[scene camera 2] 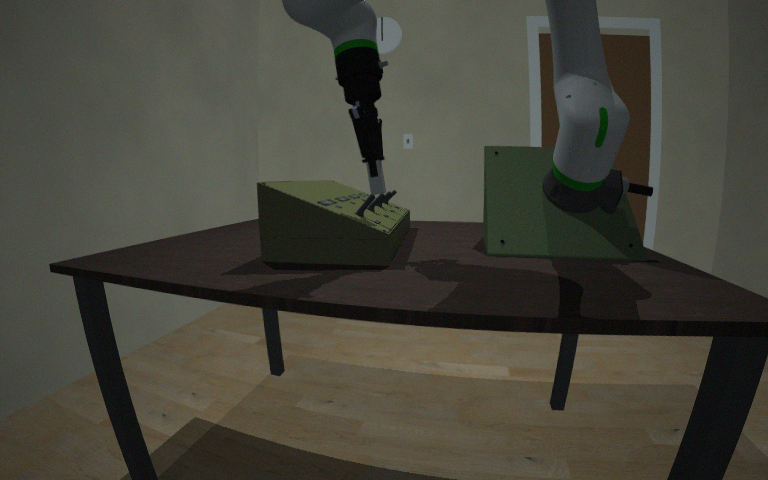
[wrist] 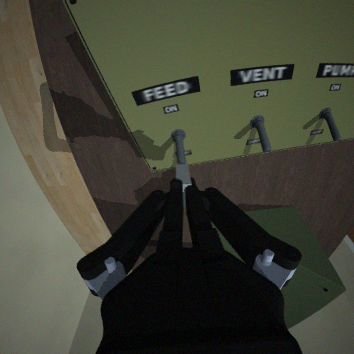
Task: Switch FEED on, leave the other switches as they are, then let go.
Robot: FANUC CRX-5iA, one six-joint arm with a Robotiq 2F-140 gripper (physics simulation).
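Note:
The olive switch panel stands on the table. In the wrist view, the FEED lever points toward the near edge of the panel, on the OFF side, away from its ON label. The VENT lever and the PUMP lever also slant to the OFF side. My gripper is shut and empty. Its fingertips are at the free end of the FEED lever and overlap it in the wrist view; whether they touch is unclear.
A green slanted box stands on the dark table, to the right of the panel in the scene view. A grey arm section with green stripes shows in front of that box. The table's edge lies left of the panel in the wrist view.

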